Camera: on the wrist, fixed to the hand. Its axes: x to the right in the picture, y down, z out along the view.
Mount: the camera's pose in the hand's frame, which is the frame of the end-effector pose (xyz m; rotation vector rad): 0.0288 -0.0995 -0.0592 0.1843 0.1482 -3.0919
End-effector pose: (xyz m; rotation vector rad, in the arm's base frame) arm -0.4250 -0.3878 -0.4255 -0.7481 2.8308 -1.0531
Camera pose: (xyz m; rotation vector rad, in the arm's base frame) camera -0.4192 -0.4299 -0.3140 2.2995 0.6183 0.2245
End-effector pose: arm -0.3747 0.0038 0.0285 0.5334 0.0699 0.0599
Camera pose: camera -0.3470 -0.0496 -0.0745 0.0825 0.9582 -2.9239
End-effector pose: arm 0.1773 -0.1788 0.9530 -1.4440 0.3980 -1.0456
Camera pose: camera 0.1129 -0.2177 1.0456 0.3190 1.5559 1.6580
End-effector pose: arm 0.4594 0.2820 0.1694 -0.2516 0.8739 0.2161
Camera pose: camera 0.4630 0.1720 0.1234 -1.1006 -0.1867 -2.7015
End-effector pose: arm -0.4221 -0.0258 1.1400 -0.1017 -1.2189 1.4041
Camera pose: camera -0.3227 0.0045 1.1986 1.2056 0.0230 -1.2615
